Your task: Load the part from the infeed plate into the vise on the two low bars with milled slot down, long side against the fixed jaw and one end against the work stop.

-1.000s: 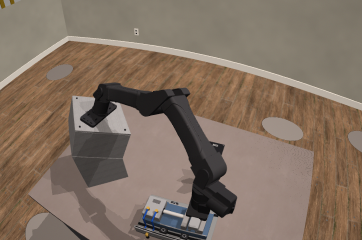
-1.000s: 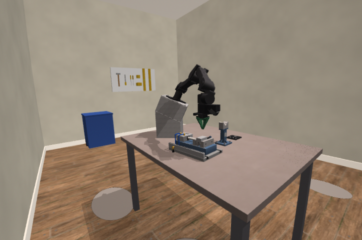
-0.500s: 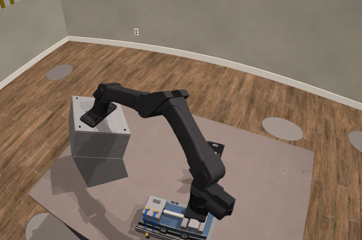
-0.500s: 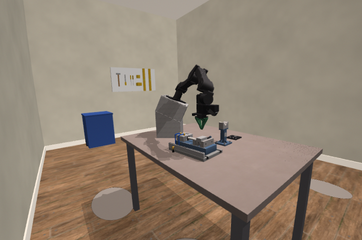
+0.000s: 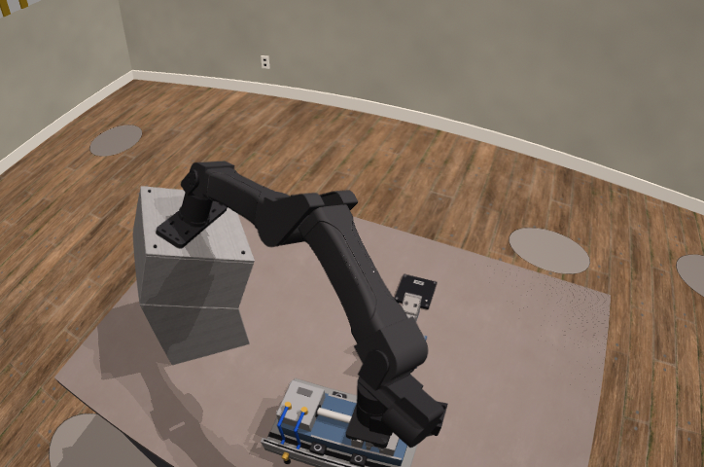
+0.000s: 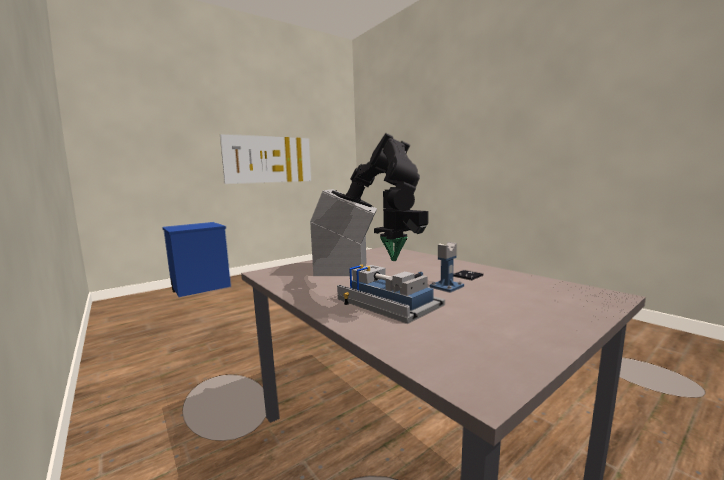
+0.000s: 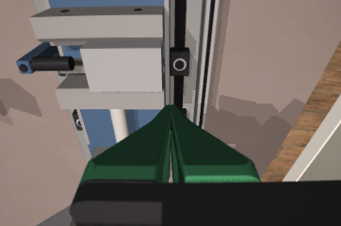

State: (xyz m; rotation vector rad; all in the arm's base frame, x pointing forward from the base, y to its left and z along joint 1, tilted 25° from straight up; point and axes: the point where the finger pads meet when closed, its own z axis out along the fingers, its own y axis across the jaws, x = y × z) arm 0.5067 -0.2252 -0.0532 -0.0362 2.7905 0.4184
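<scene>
Now: hand 40 mm to the right of the part and 80 mm above it. From my hand the other things lie so: work stop rod: 100 mm to the left, 80 mm below; then air cylinder: 170 mm behind, 40 mm to the left, 90 mm below; then piston rod: 90 mm behind, 50 mm to the left, 90 mm below.
</scene>
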